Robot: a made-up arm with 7 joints.
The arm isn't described. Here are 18 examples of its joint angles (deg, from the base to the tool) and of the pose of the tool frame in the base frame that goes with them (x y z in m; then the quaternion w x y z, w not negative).
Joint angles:
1: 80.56 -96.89 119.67 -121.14 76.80 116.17 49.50
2: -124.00 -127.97 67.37 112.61 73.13 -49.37 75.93
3: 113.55 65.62 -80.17 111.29 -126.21 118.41 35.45
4: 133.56 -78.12 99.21 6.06 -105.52 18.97 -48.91
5: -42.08 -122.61 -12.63 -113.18 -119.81 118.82 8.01
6: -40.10 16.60 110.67 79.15 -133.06 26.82 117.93
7: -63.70 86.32 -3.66 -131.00 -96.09 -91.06 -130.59
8: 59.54 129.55 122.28 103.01 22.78 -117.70 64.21
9: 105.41 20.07 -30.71 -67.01 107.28 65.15 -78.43
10: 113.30 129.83 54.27 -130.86 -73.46 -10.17 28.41
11: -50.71 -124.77 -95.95 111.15 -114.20 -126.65 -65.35
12: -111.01 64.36 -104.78 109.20 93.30 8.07 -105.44
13: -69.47 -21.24 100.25 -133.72 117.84 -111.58 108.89
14: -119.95 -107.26 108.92 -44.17 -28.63 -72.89 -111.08
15: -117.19 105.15 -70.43 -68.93 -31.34 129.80 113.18
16: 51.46 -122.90 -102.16 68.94 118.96 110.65 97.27
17: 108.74 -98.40 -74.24 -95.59 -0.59 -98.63 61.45
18: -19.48 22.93 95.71 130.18 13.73 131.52 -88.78
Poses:
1: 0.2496 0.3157 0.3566 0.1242 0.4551 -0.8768 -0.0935
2: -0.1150 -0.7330 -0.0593 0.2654 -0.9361 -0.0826 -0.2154
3: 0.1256 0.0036 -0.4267 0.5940 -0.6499 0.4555 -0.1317
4: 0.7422 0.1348 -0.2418 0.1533 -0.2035 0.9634 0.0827
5: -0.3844 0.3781 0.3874 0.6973 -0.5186 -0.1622 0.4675
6: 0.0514 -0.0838 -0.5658 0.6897 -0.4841 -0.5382 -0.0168
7: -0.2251 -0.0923 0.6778 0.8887 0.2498 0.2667 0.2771
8: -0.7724 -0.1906 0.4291 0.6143 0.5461 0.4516 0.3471
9: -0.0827 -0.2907 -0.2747 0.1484 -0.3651 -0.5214 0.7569
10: -0.5586 0.3832 -0.6634 0.8434 -0.4150 -0.1361 -0.3131
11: -0.3890 0.1964 0.4830 0.7194 0.0339 0.5214 0.4576
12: 0.1709 0.3037 0.2126 0.2501 -0.9487 0.1256 0.1468
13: 0.0835 0.1943 -0.4648 0.7916 -0.3131 -0.4731 -0.2270
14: 0.7048 -0.2865 0.1669 0.4644 -0.1268 0.8507 -0.2111
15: 0.4268 0.2578 0.5255 0.4374 0.7360 -0.4187 -0.3029
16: -0.3102 -0.1611 -0.1283 0.4744 -0.4042 -0.7794 0.0637
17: -0.6973 -0.4612 -0.1769 0.6438 0.1377 0.4186 0.6256
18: -0.3951 0.3700 -0.6016 0.2206 -0.9677 -0.0263 0.1194
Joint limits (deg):
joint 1: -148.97..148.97
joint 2: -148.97..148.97
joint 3: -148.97..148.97
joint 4: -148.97..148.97
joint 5: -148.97..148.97
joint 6: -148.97..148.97
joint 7: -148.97..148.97
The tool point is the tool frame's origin. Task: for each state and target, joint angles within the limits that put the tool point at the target. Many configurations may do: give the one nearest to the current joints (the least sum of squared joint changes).
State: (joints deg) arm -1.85 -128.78 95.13 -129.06 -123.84 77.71 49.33
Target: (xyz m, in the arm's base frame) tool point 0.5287 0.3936 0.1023
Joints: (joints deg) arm 9.67 -107.76 86.27 -133.44 -112.04 62.32 46.60
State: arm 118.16 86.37 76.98 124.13 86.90 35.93 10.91
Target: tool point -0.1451 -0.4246 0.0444
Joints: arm 120.29 67.12 74.76 124.70 90.73 30.90 9.06
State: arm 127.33 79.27 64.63 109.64 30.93 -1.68 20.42
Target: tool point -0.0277 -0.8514 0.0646
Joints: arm 135.14 47.25 49.21 111.86 30.37 -7.96 18.02
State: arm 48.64 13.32 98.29 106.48 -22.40 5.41 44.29
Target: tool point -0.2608 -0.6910 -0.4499
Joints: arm 51.62 32.04 109.23 103.60 -20.51 14.38 45.78
